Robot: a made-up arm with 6 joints.
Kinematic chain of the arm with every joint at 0, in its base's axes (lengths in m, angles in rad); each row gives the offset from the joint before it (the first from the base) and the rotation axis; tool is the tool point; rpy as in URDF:
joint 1: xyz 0 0 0.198 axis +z
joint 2: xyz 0 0 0 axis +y
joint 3: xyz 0.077 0 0.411 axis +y
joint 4: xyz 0.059 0 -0.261 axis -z
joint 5: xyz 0 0 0 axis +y
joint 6: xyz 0.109 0 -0.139 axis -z
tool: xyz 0 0 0 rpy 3.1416 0 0
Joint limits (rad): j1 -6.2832..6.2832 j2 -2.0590..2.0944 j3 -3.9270..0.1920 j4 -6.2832..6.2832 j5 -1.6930..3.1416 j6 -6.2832..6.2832
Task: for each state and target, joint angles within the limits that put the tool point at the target. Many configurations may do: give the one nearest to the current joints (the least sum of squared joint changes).
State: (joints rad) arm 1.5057 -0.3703 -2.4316 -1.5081 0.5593 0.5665
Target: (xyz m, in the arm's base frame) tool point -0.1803 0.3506 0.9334
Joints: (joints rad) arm 1.9376 0.0740 -2.3638 -1.5075 0.4211 0.5665
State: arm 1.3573 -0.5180 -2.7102 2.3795 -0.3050 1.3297
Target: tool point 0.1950 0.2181 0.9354
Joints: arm 1.1681 -0.0100 -2.6417 2.3121 -0.1400 1.3297
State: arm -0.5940 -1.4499 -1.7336 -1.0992 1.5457 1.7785
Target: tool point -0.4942 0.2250 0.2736
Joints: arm -0.7152 -2.0590 -1.7243 -1.0843 2.3935 1.7785
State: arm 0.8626 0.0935 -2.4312 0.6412 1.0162 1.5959
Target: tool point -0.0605 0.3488 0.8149
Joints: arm 1.4936 -0.1417 -2.0821 0.7260 1.5037 1.5959
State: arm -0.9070 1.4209 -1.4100 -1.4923 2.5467 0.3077
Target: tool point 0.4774 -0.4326 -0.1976
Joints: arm -0.5072 1.6857 -2.0090 -2.0214 1.8326 0.3077
